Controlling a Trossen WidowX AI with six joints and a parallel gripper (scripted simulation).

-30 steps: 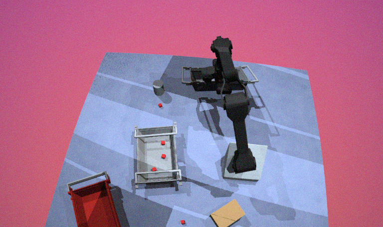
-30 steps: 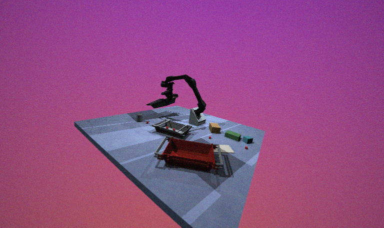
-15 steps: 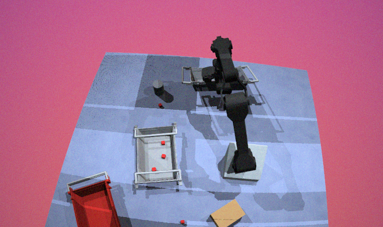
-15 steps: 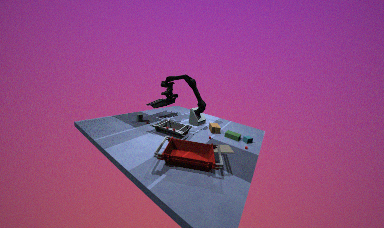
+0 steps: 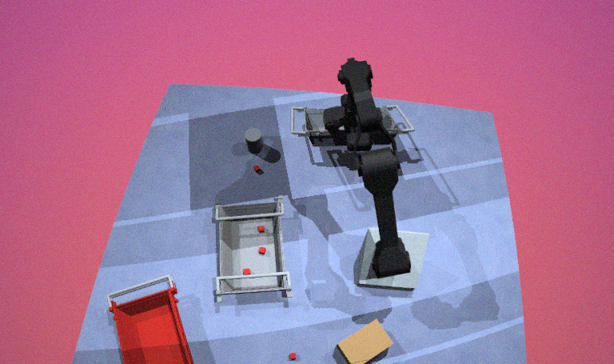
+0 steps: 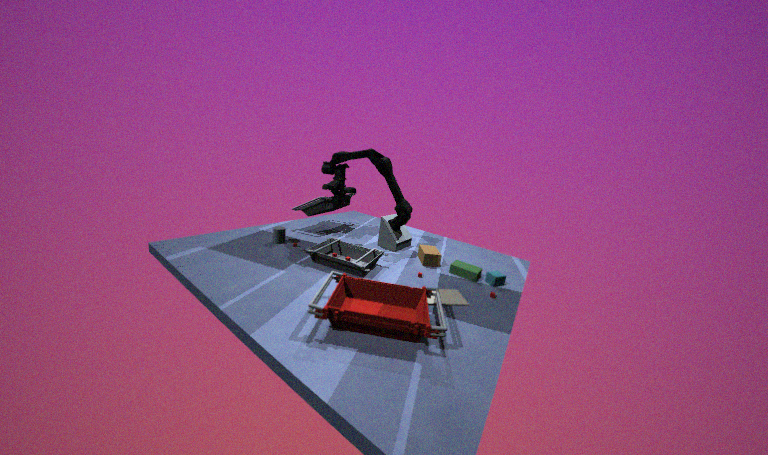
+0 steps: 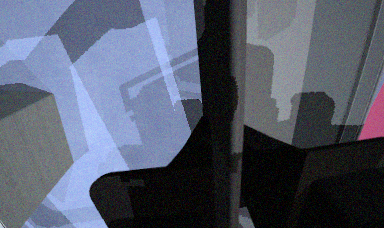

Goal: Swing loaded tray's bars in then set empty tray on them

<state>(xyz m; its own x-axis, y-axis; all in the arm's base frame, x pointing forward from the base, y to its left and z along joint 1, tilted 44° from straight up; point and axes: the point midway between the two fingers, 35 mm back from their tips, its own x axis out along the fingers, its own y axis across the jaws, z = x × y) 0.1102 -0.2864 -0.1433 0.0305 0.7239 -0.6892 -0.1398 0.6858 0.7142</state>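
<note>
The grey tray is 1 cm ahead of my gripper tip, 8 cm to the right of it and 1 cm below it. From my gripper tip the other things lie so: green box: 7 cm behind, 72 cm to the left, 15 cm below; tan box: 7 cm behind, 54 cm to the left, 14 cm below; flat tan sheet: 20 cm ahead, 72 cm to the left, 17 cm below.
</note>
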